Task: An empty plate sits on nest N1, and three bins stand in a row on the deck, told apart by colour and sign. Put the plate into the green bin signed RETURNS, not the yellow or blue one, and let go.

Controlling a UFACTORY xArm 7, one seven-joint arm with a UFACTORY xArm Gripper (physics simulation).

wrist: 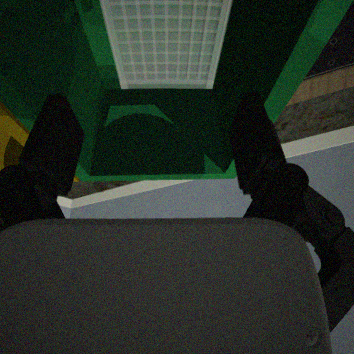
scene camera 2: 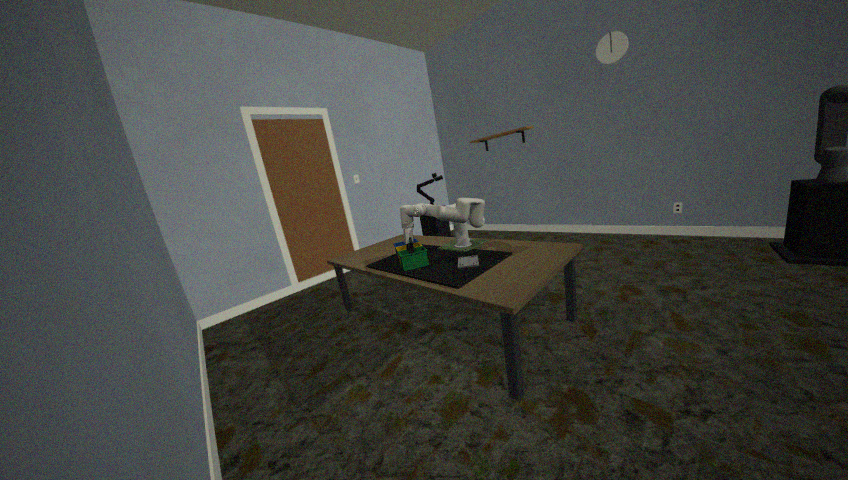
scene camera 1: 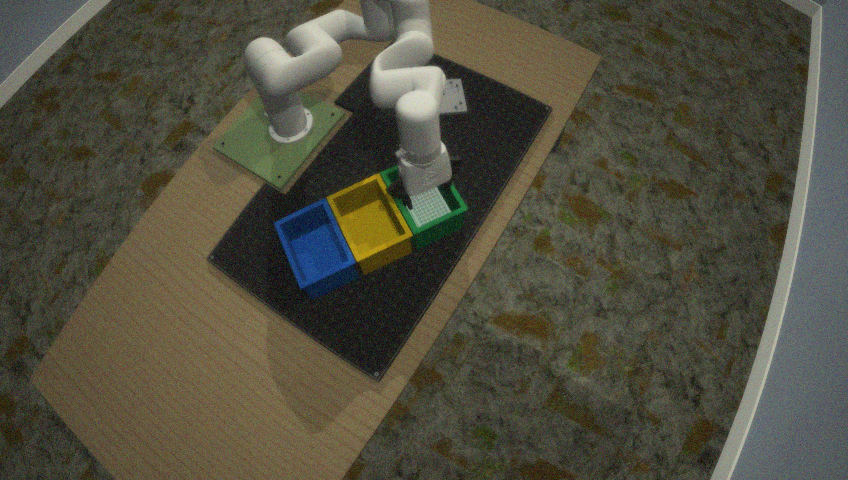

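Seen in the pictures: gripper, fingertip midpoint: [wrist: 154, 111] [scene camera 2: 410, 252] [scene camera 1: 427, 196]; arm's base, origin of the base link: [scene camera 2: 463, 245] [scene camera 1: 291, 125].
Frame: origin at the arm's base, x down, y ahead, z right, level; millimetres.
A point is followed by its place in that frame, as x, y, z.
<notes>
The white gridded plate [scene camera 1: 431, 209] {-17, 462, 66} [wrist: 167, 45] {-22, 469, 75} is inside the green bin [scene camera 1: 440, 233] {-32, 511, 117} [scene camera 2: 414, 260] {-55, 483, 26} [wrist: 307, 50] {-102, 455, 6}, below the rim in the wrist view. Whether it lies flat on the bin floor is hard to tell. My gripper [scene camera 1: 427, 193] {-94, 458, 76} [scene camera 2: 410, 246] {-94, 458, 76} [wrist: 154, 111] {-94, 458, 76} is open over the green bin, with its dark fingers wide apart and nothing held between them. In the wrist view the plate's near edge is beyond the fingertips. The yellow bin [scene camera 1: 386, 258] {-36, 435, 225} [wrist: 10, 135] {-59, 426, 227} stands beside the green one, then the blue bin [scene camera 1: 330, 285] {-35, 356, 336}. The signs are not readable.
A pale nest plate [scene camera 1: 455, 98] {-14, 366, -265} [scene camera 2: 468, 261] {-14, 324, -256} lies on the black deck [scene camera 1: 333, 321] {-2, 393, 399} behind the arm's wrist in scene camera 1. The arm's base stands on a green board [scene camera 1: 246, 148] {0, -77, 115}. The wooden table [scene camera 1: 154, 333] {11, -5, 664} surrounds the deck.
</notes>
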